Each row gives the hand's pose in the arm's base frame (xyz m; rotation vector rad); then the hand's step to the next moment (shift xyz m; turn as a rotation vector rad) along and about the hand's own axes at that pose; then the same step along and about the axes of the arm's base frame.
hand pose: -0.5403 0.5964 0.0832 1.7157 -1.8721 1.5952
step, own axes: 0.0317 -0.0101 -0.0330 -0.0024 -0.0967 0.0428
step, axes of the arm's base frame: -0.0198 0.0065 0.0419 0.0990 -0.0095 0.0361
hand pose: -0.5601 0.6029 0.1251 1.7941 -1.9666 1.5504
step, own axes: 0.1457 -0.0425 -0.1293 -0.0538 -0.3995 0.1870
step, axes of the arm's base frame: -0.0845 -0.0084 0.1804 0.4285 -0.0149 0.1167
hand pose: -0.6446 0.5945 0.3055 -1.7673 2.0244 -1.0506
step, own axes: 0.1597 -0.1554 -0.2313 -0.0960 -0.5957 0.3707
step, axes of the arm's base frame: -0.0622 -0.0696 0.3073 0.6992 -0.0394 0.1049
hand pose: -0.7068 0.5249 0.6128 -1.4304 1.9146 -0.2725
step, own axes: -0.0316 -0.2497 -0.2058 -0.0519 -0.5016 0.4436
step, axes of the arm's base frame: 0.0566 -0.1118 0.3000 0.6708 -0.0274 -0.0181
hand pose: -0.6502 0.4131 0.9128 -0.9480 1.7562 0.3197
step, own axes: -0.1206 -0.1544 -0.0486 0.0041 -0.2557 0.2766
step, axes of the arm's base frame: 0.0939 -0.0768 0.1613 0.3724 0.0038 -0.0566
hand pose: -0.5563 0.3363 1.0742 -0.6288 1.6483 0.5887
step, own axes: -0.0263 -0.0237 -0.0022 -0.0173 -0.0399 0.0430
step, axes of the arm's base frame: 0.0184 -0.0165 0.0254 0.0605 0.0019 0.0089
